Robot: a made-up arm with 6 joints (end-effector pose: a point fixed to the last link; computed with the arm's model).
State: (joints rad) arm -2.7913 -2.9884 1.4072 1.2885 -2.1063 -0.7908
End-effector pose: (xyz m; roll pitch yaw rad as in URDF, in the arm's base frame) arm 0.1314 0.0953 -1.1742 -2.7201 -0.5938 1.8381
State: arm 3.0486 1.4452 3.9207 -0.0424 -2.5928 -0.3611
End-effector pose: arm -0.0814 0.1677 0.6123 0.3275 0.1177 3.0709
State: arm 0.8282 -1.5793 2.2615 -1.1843 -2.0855 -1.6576
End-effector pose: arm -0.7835 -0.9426 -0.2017 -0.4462 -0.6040 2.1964
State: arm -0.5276 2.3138 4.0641 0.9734 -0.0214 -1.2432
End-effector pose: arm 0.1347 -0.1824 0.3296 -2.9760 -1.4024 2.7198
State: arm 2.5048 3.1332 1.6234 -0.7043 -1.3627 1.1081
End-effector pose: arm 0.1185 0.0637 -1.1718 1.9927 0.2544 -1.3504
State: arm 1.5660 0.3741 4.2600 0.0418 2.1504 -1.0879
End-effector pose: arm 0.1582 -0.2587 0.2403 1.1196 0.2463 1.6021
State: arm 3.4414 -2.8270 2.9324 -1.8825 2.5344 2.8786
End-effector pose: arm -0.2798 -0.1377 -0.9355 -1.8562 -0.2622 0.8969
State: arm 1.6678 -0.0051 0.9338 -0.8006 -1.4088 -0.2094
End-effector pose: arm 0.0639 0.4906 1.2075 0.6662 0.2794 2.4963
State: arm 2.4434 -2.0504 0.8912 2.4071 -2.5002 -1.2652
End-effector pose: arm 0.8609 -0.8771 -0.1405 -2.8322 0.6365 1.9214
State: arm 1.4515 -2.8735 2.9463 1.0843 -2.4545 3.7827
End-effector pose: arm 0.1328 0.4813 -0.6507 0.2751 -0.0804 -1.0927
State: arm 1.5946 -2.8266 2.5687 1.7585 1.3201 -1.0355
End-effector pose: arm -0.0381 0.3483 -0.8882 0.3262 0.3115 -3.1350
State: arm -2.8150 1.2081 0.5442 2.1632 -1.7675 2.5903
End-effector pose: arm -1.0940 -0.4646 0.0330 1.4514 -0.5844 2.1192
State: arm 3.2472 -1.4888 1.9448 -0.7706 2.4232 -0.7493
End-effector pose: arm 1.2677 0.2495 0.0842 -0.0072 0.2377 2.7559
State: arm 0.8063 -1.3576 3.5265 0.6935 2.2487 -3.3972
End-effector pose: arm -0.1827 -0.3679 -0.3882 -3.0441 -0.8042 1.6069
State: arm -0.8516 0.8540 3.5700 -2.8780 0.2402 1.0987
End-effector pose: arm 0.0363 0.1925 0.8383 -1.4029 -0.6563 2.3683
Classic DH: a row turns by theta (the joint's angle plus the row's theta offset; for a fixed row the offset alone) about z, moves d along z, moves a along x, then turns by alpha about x. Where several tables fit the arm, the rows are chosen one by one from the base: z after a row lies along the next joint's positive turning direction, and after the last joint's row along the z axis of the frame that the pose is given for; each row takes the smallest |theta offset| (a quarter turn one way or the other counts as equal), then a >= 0, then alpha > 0; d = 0 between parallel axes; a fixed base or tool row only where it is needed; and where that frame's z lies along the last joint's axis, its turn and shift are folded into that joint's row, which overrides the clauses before.
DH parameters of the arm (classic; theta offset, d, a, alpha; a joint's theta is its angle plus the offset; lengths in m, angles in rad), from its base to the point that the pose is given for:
joint 1: 0 0.1184 0 -1.5708
joint 2: -1.5708 0 0.6202 3.1416
joint 3: 0 0 0 -1.5708
joint 4: 0 -0.665 0 1.5708
joint 5: 0 0.1596 0 -1.5708
joint 6: 1.5708 0 0 1.5708
tool (fixed): -1.5708 0 0 0

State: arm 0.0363 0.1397 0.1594 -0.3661 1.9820 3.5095
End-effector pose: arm 0.7573 -0.1216 0.6885 -1.1089 -1.0119 -2.4380
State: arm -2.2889 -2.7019 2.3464 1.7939 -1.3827 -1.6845
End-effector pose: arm -0.0406 -0.1002 -1.0193 -1.1279 0.1051 2.6951
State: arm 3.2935 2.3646 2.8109 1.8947 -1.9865 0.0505
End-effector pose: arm -0.9506 -0.1969 0.0997 -1.0828 -0.0885 1.2084
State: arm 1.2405 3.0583 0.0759 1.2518 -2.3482 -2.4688
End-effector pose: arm -0.1411 -0.5658 -0.7547 -2.3543 -0.3383 0.4404
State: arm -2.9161 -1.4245 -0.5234 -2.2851 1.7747 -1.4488
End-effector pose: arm 0.1269 -0.0782 0.6553 -2.2929 0.5907 2.2678
